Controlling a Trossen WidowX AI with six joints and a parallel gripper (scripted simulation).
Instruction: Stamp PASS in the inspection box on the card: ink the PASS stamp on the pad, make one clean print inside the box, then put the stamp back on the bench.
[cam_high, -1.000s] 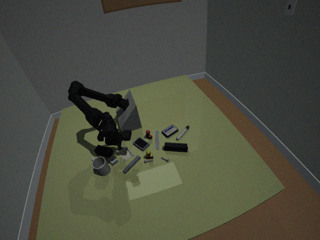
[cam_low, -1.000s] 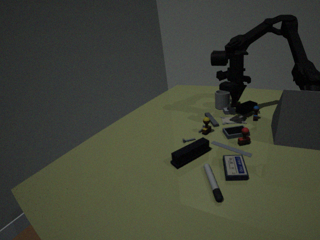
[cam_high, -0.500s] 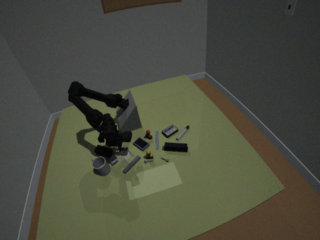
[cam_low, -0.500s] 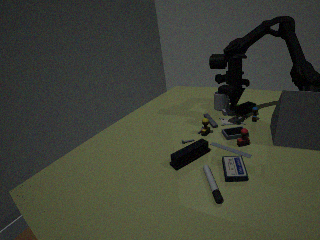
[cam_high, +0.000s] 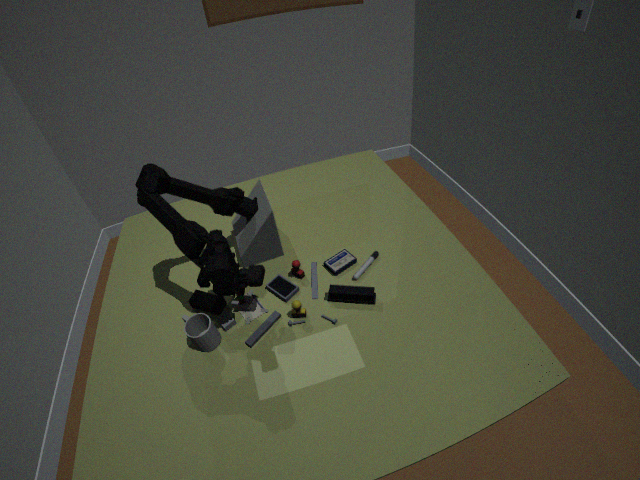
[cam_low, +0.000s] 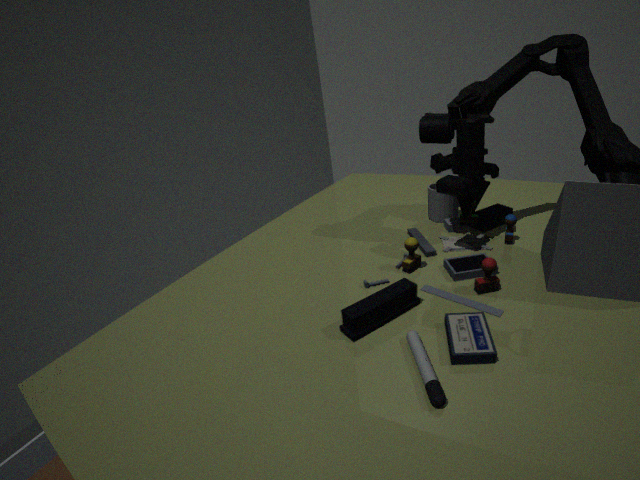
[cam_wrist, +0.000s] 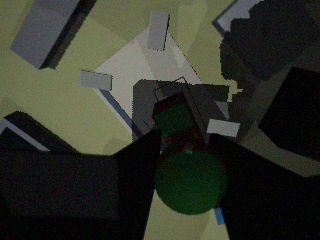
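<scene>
My gripper tip is 70 mm short of the yellow-knobbed stamp, 160 mm to the right of it and 40 mm above it. The rest, counted from my gripper tip: dark ink pad: 40 mm behind, 130 mm to the left, 60 mm below; blue-knobbed stamp: 90 mm behind, 30 mm to the right, 40 mm below; green-knobbed stamp: right at my gripper tip.
</scene>
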